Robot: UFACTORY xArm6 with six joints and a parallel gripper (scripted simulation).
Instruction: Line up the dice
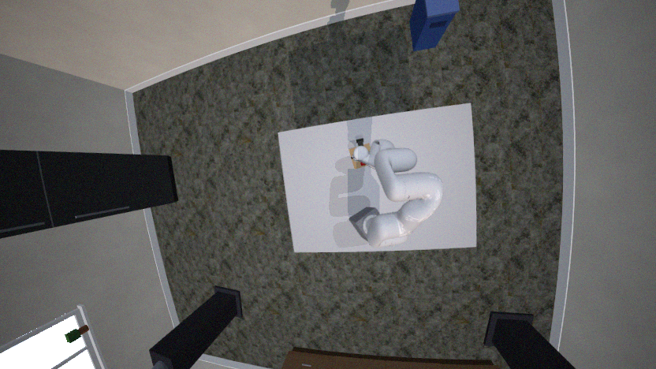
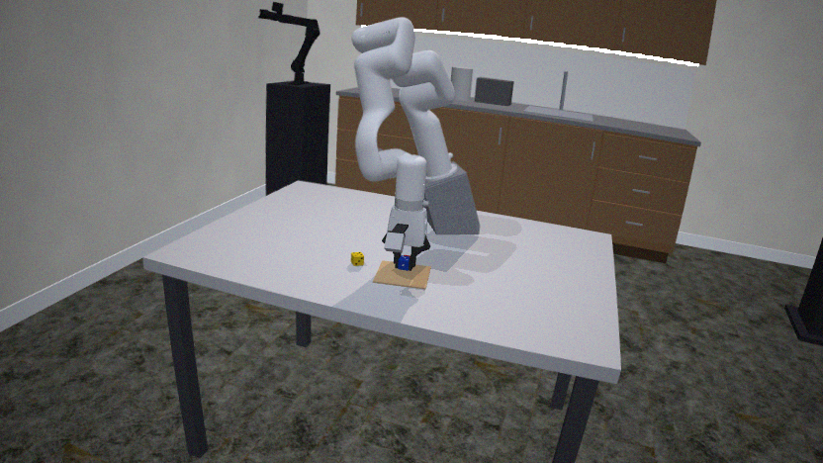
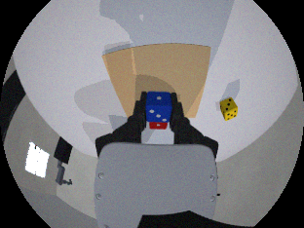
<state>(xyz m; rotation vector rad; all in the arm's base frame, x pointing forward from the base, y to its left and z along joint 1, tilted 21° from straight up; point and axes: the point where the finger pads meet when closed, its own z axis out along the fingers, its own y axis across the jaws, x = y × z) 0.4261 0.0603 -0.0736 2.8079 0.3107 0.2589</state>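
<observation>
Now: the tan mat 4 cm below my hand. Round my hand: red die (4 cm behind, 1 cm to the right, 2 cm below); yellow die (1 cm ahead, 14 cm to the right, 3 cm below); blue die (1 cm below).
</observation>
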